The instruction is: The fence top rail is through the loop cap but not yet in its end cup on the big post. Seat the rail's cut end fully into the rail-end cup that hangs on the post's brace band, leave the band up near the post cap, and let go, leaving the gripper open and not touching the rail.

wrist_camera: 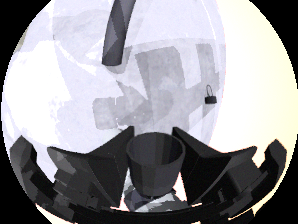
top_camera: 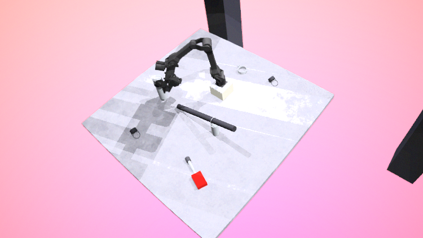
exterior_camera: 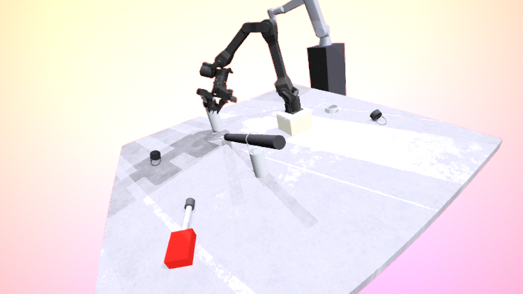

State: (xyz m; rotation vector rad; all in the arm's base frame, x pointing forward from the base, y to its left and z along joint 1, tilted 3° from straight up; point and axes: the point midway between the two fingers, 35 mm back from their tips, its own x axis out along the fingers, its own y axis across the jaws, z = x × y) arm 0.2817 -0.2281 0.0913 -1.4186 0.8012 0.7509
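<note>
The dark rail-end cup is 30 mm to the right of my gripper tip, 30 mm above it and 20 mm behind it. From my gripper tip the other things lie so: metal ring (540 mm behind, 230 mm to the left, 120 mm below); then short grey post (420 mm to the left, 20 mm below).
</note>
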